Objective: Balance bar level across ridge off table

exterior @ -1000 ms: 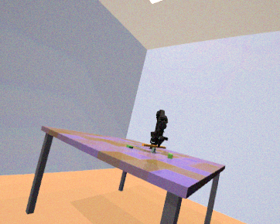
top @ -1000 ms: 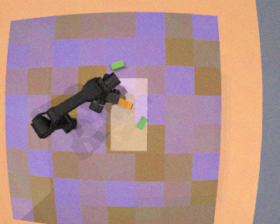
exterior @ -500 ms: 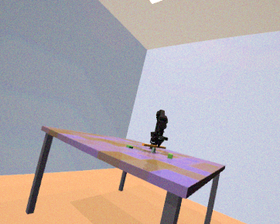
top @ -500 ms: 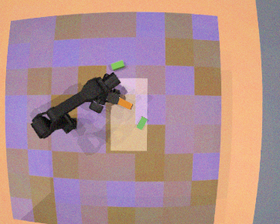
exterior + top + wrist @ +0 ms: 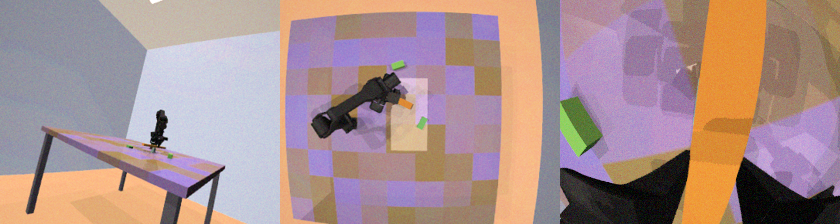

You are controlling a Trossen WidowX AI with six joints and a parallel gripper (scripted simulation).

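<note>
Now: the orange bar 30 mm ahead of my gripper tip and 10 mm to the right of it.
</note>
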